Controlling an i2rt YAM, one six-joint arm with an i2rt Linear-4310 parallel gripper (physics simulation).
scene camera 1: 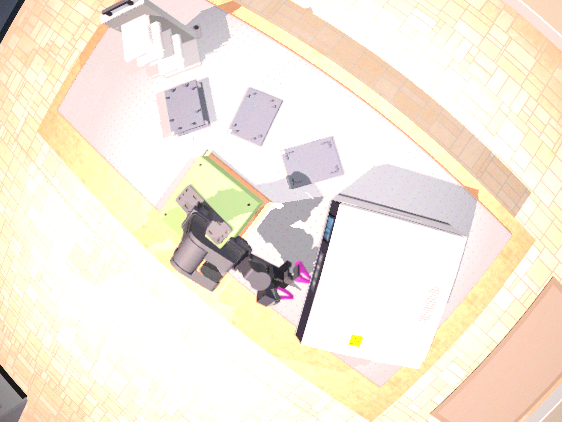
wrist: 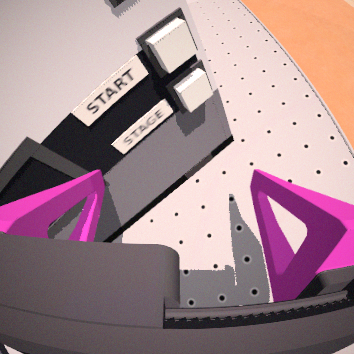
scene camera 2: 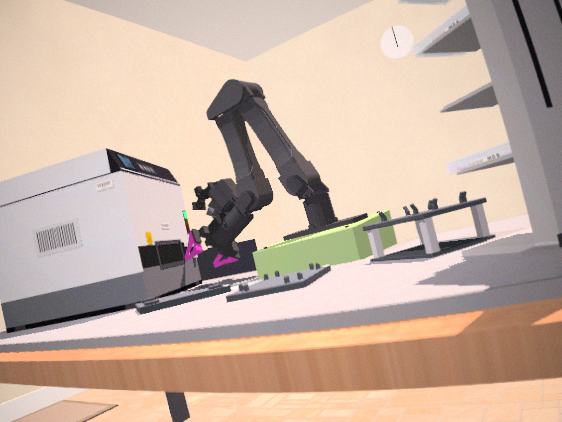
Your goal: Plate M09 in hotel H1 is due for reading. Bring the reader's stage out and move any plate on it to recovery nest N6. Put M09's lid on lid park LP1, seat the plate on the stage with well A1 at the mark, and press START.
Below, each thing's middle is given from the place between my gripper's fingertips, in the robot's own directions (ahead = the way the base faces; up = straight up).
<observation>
I see the pale button [wrist: 172,44] 2 cm behind my hand, 4 cm to the right of it and 4 cm above it. The rest, counted from my hand: plate reader [scene camera 2: 112,222] (21 cm ahead, 12 cm to the right, 8 cm above); then grey nest plate [scene camera 1: 316,161] (28 cm ahead, 25 cm to the left, 5 cm below).
</observation>
